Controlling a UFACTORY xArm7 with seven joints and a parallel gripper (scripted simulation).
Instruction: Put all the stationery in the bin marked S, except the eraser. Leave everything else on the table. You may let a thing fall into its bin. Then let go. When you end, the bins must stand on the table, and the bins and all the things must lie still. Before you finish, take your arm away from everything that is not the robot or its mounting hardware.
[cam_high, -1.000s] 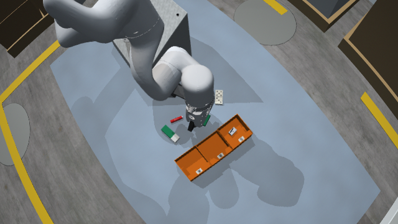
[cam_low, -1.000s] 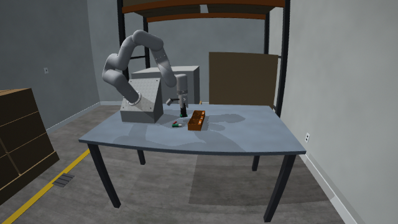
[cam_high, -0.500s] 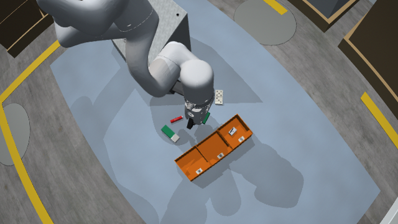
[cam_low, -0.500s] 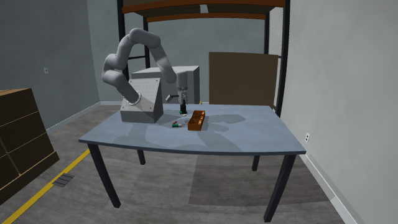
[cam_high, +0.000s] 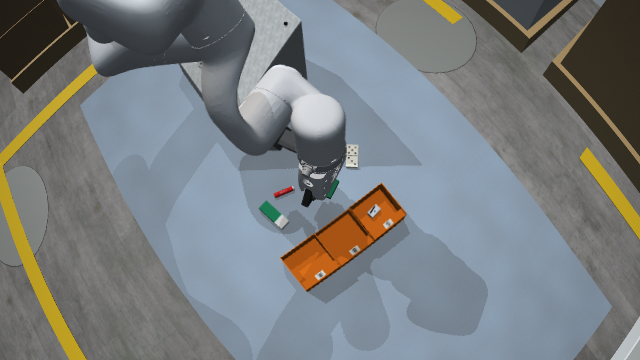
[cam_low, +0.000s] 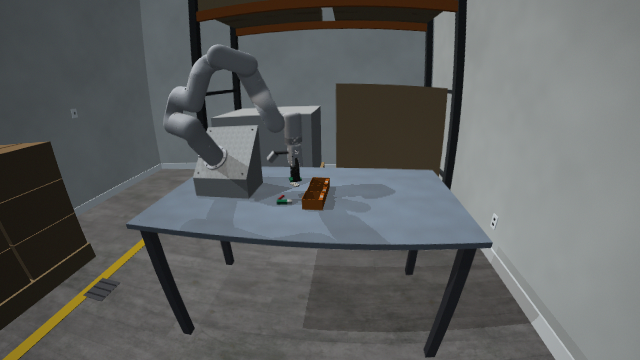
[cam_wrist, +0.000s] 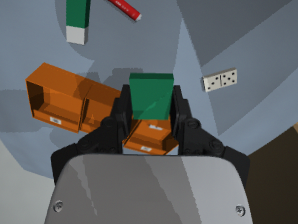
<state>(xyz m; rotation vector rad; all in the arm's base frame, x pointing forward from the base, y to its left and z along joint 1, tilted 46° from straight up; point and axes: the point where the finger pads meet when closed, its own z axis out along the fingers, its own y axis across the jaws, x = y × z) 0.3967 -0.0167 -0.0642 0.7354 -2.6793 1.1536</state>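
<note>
The grey sharpener is 90 mm ahead of my hand, 60 mm to the left of it and 70 mm below it. From my hand the other things lie so: red battery (50 mm behind, 60 mm to the right, 80 mm below); orange bin (100 mm ahead, 20 mm to the right, 60 mm below); green block (20 mm below).
</note>
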